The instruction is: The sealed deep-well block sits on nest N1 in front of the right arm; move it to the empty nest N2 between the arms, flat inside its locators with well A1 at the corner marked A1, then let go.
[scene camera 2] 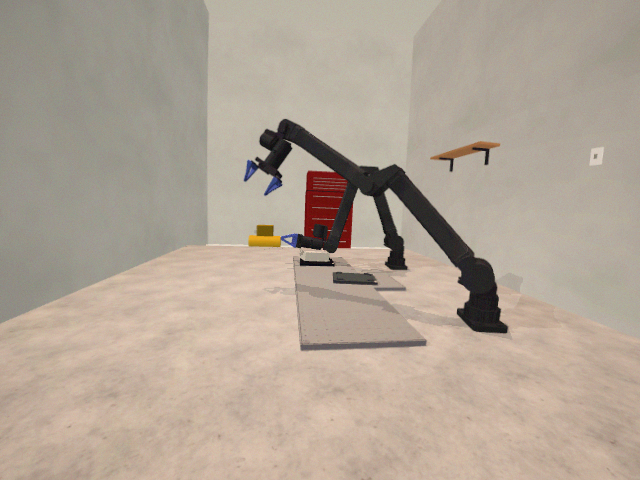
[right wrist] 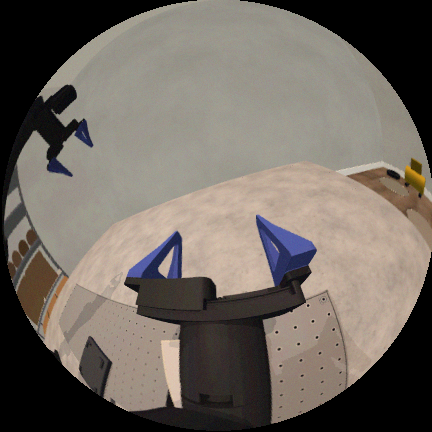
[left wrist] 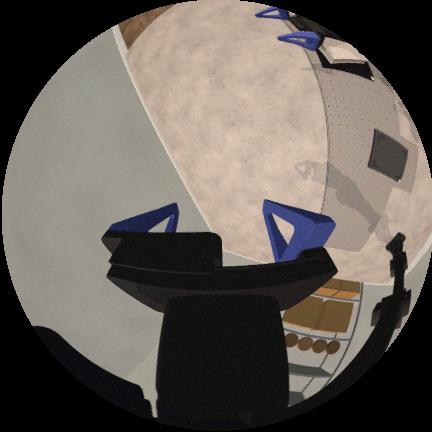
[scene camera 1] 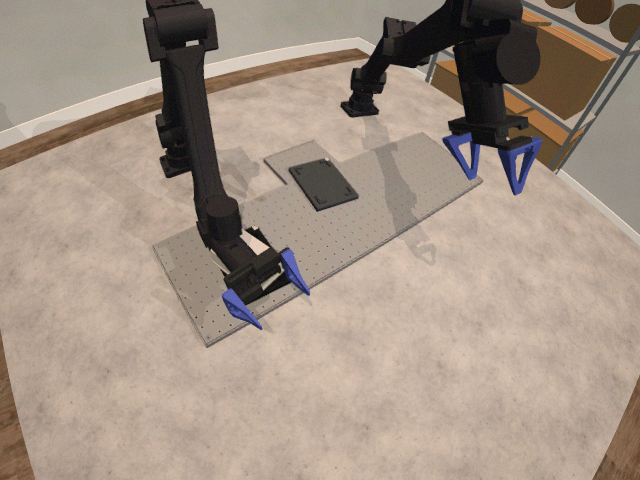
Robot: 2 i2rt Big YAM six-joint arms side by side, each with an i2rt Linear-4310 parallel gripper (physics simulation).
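Frame: origin at the left arm's base, x right, y ahead, z up, level; metres.
Where they show: left gripper, fingertip midpoint: (scene camera 2: 254, 188) (right wrist: 81, 159) (left wrist: 219, 205) (scene camera 1: 493, 185); right gripper, fingertip midpoint: (scene camera 2: 280, 238) (right wrist: 215, 226) (scene camera 1: 285, 310); left arm's base, origin of the base link: (scene camera 2: 480, 322) (left wrist: 395, 241) (scene camera 1: 359, 109); right arm's base, origin of the base link: (scene camera 2: 395, 267) (scene camera 1: 183, 163).
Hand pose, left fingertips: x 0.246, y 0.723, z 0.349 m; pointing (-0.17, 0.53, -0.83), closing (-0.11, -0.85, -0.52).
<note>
Things, the pixels of their top centre, and the offset from my left fingertips. "spot": a spot on its surface instead. Level surfaces: height alone.
- white deep-well block, middle of its top: (right wrist: 202, 389) (scene camera 1: 246, 252) (scene camera 2: 314, 250) dy -0.194, dx +0.316, dz -0.273 m
- black nest N1, surface spot: (scene camera 2: 315, 260) spot: dy -0.204, dx +0.273, dz -0.315 m
- dark nest N2, middle of its top: (scene camera 1: 323, 179) (scene camera 2: 354, 275) dy -0.384, dx +0.057, dz -0.318 m
- grey perforated board, its level: dz -0.336 m
- thin grey plate, its level: dz -0.336 m
The white deep-well block (scene camera 1: 256, 241) (scene camera 2: 315, 255) (left wrist: 345, 51) (right wrist: 171, 367) sits on the black nest N1 (scene camera 2: 316, 262) (left wrist: 350, 67), partly hidden under my right wrist in scene camera 1. My right gripper (scene camera 1: 285, 311) (scene camera 2: 282, 239) (left wrist: 265, 25) (right wrist: 215, 226) is open and empty, pointing nearly level, with its fingertips past the block toward the board's front edge. The dark nest N2 (scene camera 1: 324, 183) (scene camera 2: 354, 277) (left wrist: 388, 155) (right wrist: 94, 367) is empty, with a small pale mark at one corner. My left gripper (scene camera 1: 495, 186) (scene camera 2: 255, 187) (left wrist: 219, 205) (right wrist: 81, 159) is open and empty, high up.
A grey perforated board (scene camera 1: 361, 232) (scene camera 2: 356, 325) (left wrist: 345, 220) (right wrist: 305, 345) lies under both nests. A thin grey plate (scene camera 1: 276, 160) adjoins it behind N2. The left arm's base (scene camera 1: 360, 107) (scene camera 2: 481, 320) stands behind the board. A shelf unit with brown boxes (scene camera 1: 558, 72) stands beyond the table.
</note>
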